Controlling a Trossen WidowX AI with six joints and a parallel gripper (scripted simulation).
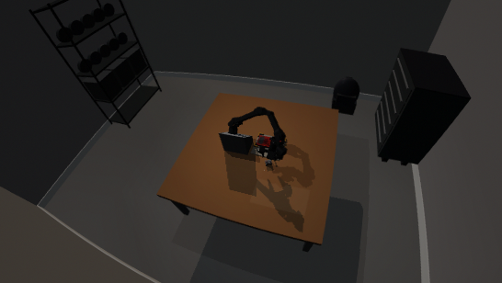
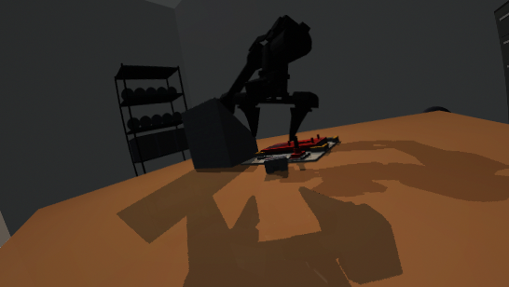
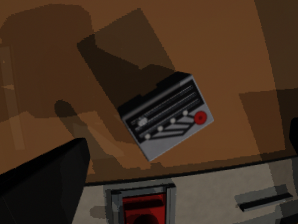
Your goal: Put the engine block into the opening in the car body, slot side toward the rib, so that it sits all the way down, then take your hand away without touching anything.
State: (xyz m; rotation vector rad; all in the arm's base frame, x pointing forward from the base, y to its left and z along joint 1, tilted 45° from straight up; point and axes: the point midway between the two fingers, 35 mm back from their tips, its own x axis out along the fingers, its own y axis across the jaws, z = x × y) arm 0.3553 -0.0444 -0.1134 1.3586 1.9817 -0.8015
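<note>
Now: gripper tip 60 mm above the grey engine block. The rest, counted from my gripper tip: grey baseplate: 50 mm behind, 190 mm to the left, 60 mm below.
</note>
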